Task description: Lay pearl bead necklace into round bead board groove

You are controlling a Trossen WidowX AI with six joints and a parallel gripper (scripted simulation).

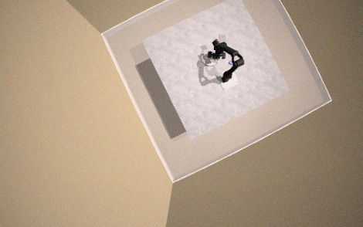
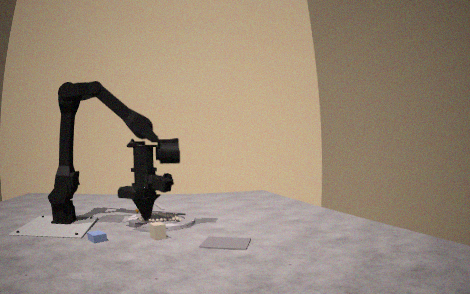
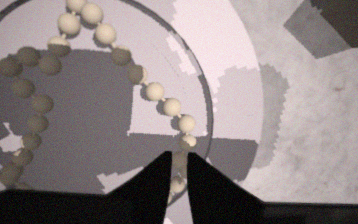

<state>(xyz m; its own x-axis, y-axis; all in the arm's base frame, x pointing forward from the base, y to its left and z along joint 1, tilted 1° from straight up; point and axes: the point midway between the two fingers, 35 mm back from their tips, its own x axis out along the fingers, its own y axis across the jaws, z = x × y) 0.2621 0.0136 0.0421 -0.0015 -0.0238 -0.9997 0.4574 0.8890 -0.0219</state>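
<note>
Now: gripper tip 4 cm short of the round bead board, 4 cm to the right of it and 1 cm above it. From my gripper tip the other things lie so: flat grey plate (19 cm ahead, 19 cm to the right, 1 cm below); then cream cube (4 cm ahead, 13 cm to the right); then blue block (11 cm behind, 16 cm to the right, 1 cm below).
</note>
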